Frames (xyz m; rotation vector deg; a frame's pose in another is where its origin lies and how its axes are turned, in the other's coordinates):
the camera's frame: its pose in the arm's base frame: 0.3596 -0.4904 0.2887 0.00 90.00 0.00
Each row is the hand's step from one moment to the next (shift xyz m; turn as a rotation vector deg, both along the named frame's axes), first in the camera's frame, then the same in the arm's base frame.
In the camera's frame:
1: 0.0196 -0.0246 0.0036 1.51 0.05 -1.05
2: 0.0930 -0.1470 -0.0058 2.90 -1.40 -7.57
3: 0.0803 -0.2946 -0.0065 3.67 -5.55 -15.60
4: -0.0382 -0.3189 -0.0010 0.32 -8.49 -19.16
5: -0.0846 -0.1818 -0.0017 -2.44 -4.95 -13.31
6: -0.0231 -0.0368 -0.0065 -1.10 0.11 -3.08
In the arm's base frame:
1: 0.0036 -0.0246 -0.0196 -1.05 0.05 -1.51
2: -0.0058 -0.1470 -0.0930 -7.57 -1.40 -2.90
3: -0.0065 -0.2946 -0.0803 -15.60 -5.55 -3.67
4: -0.0010 -0.3189 0.0382 -19.16 -8.49 -0.32
5: -0.0017 -0.1818 0.0846 -13.31 -4.95 2.44
6: -0.0065 -0.0368 0.0231 -3.08 0.11 1.10

